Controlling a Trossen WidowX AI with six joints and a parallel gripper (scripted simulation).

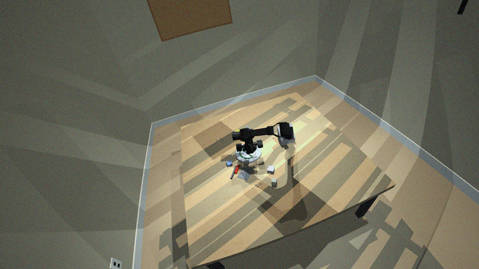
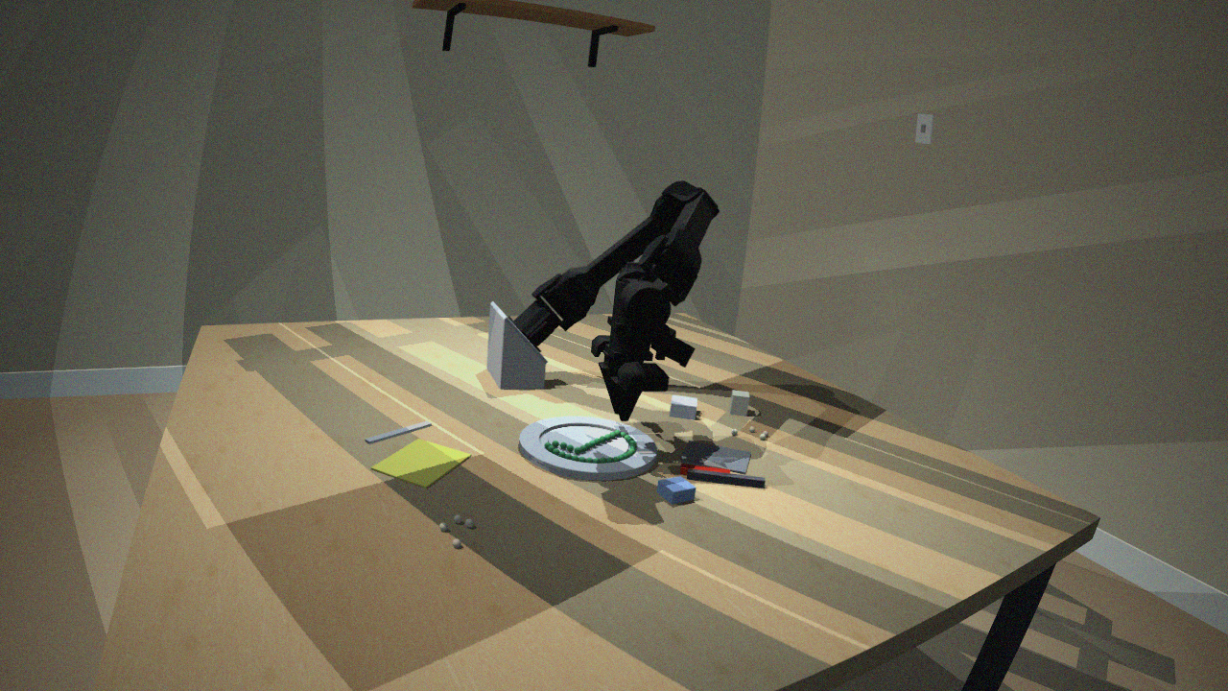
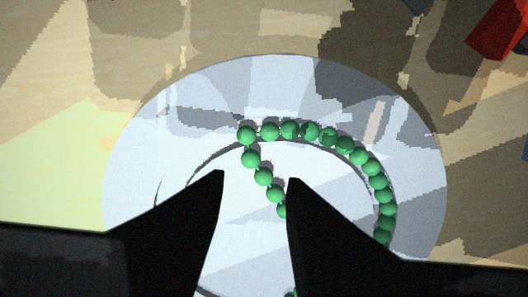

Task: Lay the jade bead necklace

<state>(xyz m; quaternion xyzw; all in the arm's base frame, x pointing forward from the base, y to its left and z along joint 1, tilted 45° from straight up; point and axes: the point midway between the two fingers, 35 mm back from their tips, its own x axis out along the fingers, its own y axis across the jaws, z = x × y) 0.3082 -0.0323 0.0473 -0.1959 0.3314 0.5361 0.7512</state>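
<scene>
Now: gripper tip 50 mm to the left of the round grey bead board and 30 mm above it. Also, from my gripper tip: grey plate 100 mm ahead, 110 mm to the left, 40 mm below; blue block 170 mm ahead, 20 mm to the right, 30 mm below; red and black pen 150 mm ahead, 60 mm to the left, 40 mm below.
</scene>
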